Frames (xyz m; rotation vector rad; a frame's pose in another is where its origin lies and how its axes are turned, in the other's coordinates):
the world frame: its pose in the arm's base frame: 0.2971 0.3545 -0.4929 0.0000 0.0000 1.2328
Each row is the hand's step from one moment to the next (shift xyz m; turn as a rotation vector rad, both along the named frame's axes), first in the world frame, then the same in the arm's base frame.
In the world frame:
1: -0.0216 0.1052 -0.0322 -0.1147 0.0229 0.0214
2: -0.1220 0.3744 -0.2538 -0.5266 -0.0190 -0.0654
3: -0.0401 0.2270 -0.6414 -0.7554 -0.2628 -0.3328
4: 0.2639 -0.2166 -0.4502 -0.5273 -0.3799 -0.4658
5: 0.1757 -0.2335 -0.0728 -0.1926 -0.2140 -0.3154
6: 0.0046 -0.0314 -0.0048 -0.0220 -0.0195 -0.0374
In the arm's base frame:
1: -0.1064 0.0145 -0.0322 -0.0596 -0.1006 0.0214
2: -0.3937 0.0091 -0.2538 -0.1567 -0.5031 -0.0654
3: -0.2275 0.0374 -0.6414 -0.0026 -0.7998 -0.3328
4: 0.2919 0.1771 -0.4502 0.1836 -0.6234 -0.4658
5: 0.2786 0.0883 -0.0728 0.1380 -0.2527 -0.3154
6: 0.0311 -0.0061 -0.0048 0.0111 -0.0272 -0.0374

